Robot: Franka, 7 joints.
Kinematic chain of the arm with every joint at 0, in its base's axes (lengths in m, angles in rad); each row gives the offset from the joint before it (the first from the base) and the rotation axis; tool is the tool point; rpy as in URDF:
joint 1: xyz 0 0 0.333 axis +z
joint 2: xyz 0 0 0 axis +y
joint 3: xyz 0 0 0.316 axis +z
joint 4: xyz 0.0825 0 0 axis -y
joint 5: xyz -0.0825 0 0.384 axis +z
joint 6: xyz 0 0 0 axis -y
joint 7: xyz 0.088 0 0 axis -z
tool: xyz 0 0 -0.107 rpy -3.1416 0 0
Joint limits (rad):
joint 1: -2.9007..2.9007
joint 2: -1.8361..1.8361
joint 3: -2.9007..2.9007
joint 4: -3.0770..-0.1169
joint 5: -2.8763..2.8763
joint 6: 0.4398..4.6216
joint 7: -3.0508..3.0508
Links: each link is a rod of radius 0.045 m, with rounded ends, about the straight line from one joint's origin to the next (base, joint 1, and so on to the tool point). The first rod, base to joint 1, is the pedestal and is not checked.
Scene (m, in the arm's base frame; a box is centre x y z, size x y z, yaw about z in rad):
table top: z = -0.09
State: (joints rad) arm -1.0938 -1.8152 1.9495 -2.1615 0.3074 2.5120 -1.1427
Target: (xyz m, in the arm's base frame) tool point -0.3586 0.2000 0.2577
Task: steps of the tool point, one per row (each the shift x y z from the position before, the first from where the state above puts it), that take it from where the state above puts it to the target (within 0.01 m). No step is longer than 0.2 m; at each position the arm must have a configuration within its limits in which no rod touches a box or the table.
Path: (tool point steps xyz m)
1: -0.1073 0.0569 -0.0450
2: -0.1423 0.0470 -0.0268
3: -0.1654 0.0179 0.0054
4: -0.1656 -0.0255 0.0429
5: -0.1382 -0.0721 0.0761
6: -0.0867 -0.1080 0.0973

